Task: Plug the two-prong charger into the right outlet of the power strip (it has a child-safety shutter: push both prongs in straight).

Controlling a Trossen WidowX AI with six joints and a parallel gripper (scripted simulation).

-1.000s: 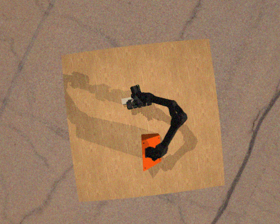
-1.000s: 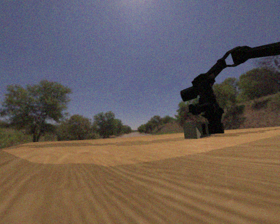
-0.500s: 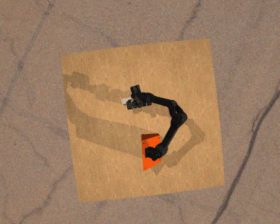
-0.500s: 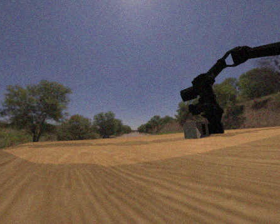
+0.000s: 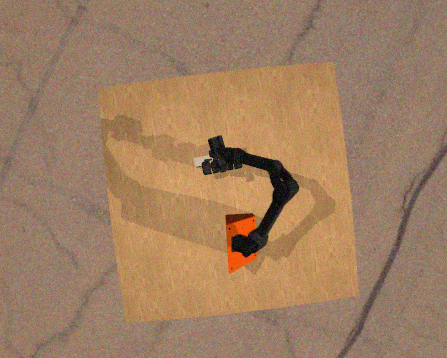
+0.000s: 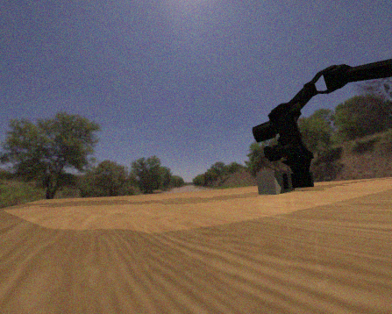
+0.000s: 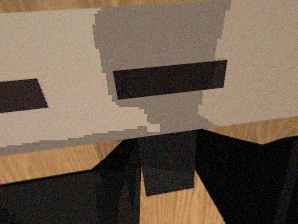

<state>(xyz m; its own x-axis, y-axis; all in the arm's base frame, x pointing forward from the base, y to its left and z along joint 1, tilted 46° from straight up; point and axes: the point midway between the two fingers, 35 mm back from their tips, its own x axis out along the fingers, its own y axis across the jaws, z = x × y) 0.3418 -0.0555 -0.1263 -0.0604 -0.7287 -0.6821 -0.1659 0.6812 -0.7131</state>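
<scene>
The two-prong charger lies 2 cm ahead of my gripper tip and 1 cm above it.
</scene>
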